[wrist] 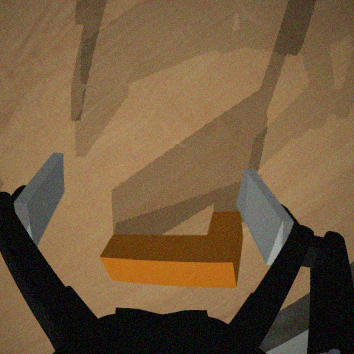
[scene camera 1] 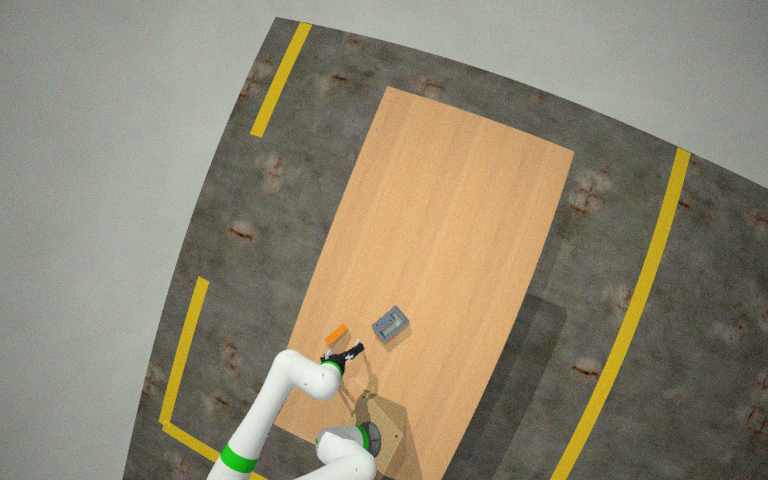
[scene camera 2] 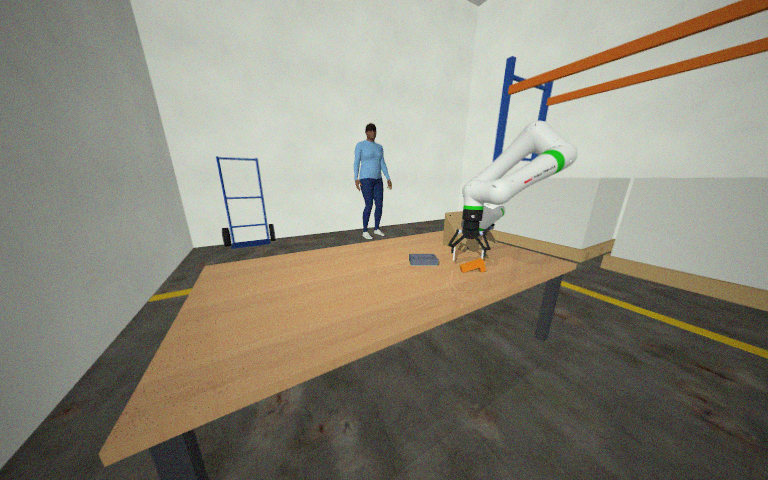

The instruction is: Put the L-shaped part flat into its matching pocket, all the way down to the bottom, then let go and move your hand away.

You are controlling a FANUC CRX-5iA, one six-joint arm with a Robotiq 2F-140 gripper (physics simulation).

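Frame: origin at the arm's base, x left, y back, z up, level; millimetres.
Where they show: gripper, fingertip midpoint: [wrist: 152,179] [scene camera 1: 346,346] [scene camera 2: 467,261]; arm's base at its link origin: [scene camera 1: 369,439].
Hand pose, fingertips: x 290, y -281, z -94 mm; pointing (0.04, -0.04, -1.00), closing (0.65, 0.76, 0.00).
Observation:
Each offset is from my fingertips to the centre of the thing. "*": to the spot under its first point. Level surfaces: height alone.
The orange L-shaped part @(dy -25, dx +67, dz -7 mm) [scene camera 1: 335,334] [scene camera 2: 467,266] [wrist: 172,272] is on the table outside the pocket. It looks stood up on edge, its long arm uppermost and its short arm pointing down, at the right in the wrist view. A grey-blue block @(dy -192, dx -121, dz -7 mm) [scene camera 1: 378,327] [scene camera 2: 423,260] with an open pocket @(* dy -178, dx -129, dz -20 mm) [scene camera 1: 390,326] lies beside it on the table, apart from it; the block does not show in the wrist view. My gripper [scene camera 1: 342,349] [scene camera 2: 468,257] [wrist: 152,179] is wide open and empty, pointing down above the table close to the part. In the wrist view the part shows between the finger lines.
The wooden table @(dz -25 mm) [scene camera 1: 453,198] [scene camera 2: 294,305] carries a tan box-like block [scene camera 1: 392,447] [scene camera 2: 451,226] by the arm's base. A person [scene camera 2: 370,161], a blue hand truck [scene camera 2: 245,197] and a blue rack post [scene camera 2: 502,113] stand beyond the table. Arm shadows fall near the part.

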